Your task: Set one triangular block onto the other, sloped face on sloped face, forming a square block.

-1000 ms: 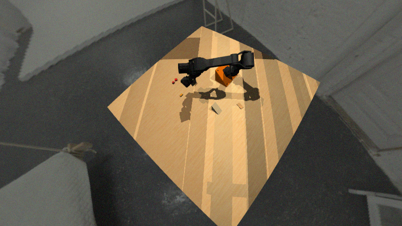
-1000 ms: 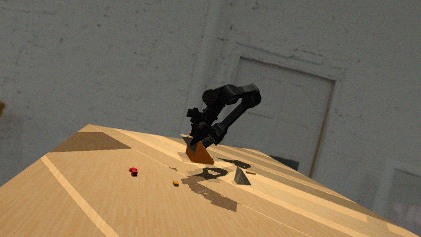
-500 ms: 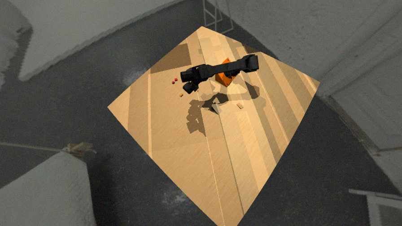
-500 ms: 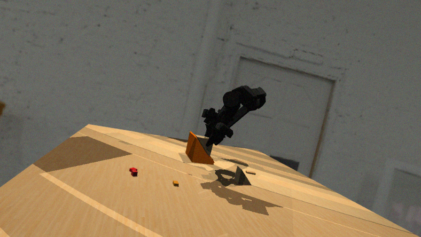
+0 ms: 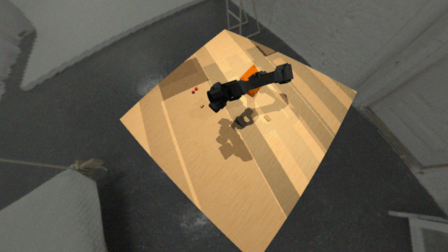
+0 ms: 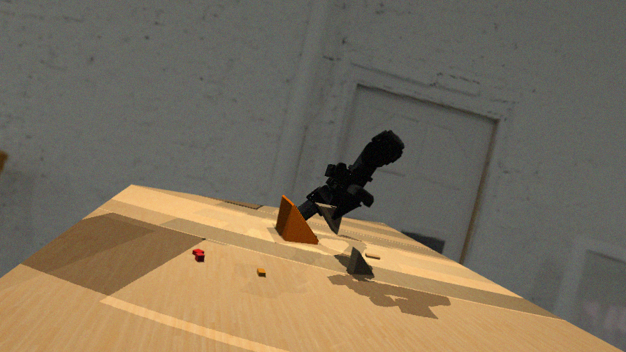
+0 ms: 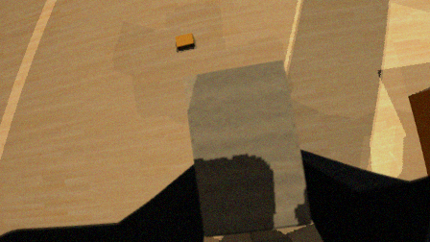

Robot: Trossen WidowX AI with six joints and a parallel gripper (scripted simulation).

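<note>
My gripper tip is now 3 cm past the grey triangular block, 13 cm to the right of it and 13 cm above it. The rest, counted from my gripper tip: small yellow cube (6 cm ahead, 16 cm to the right, 15 cm below); small brown piece (17 cm behind, 25 cm to the left, 15 cm below); red piece (2 cm ahead, 30 cm to the right, 14 cm below).
</note>
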